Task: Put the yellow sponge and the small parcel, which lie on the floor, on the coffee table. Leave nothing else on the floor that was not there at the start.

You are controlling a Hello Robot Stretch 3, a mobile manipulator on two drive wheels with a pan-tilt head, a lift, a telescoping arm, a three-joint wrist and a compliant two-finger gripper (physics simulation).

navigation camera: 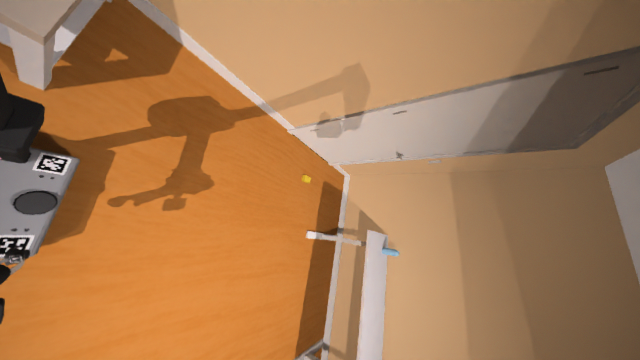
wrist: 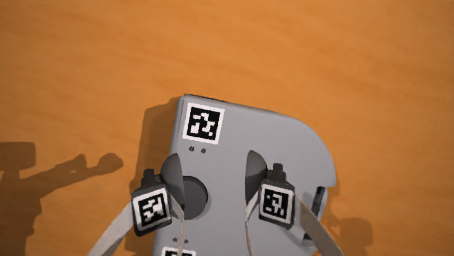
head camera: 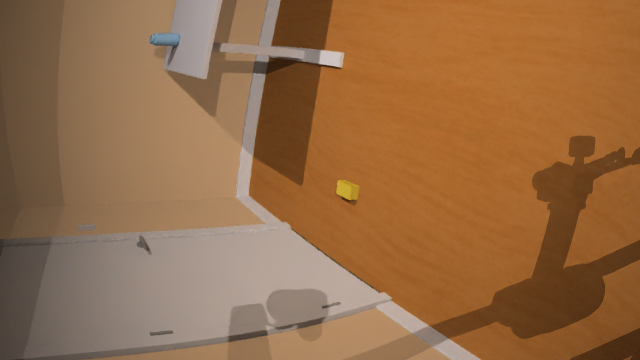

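Note:
The yellow sponge lies on the wooden floor near the room corner, by the door. The small parcel does not show in the current views. A corner of the coffee table, with a pale top and white legs, shows at the upper left of the navigation view. My gripper is open, with its two fingertips apart and nothing between them. It hangs above my own base in the wrist view, away from the sponge.
A white table stands along the wall, with a blue bottle on it and its leg reaching the floor. A grey door is in the adjoining wall. My grey base stands on the floor.

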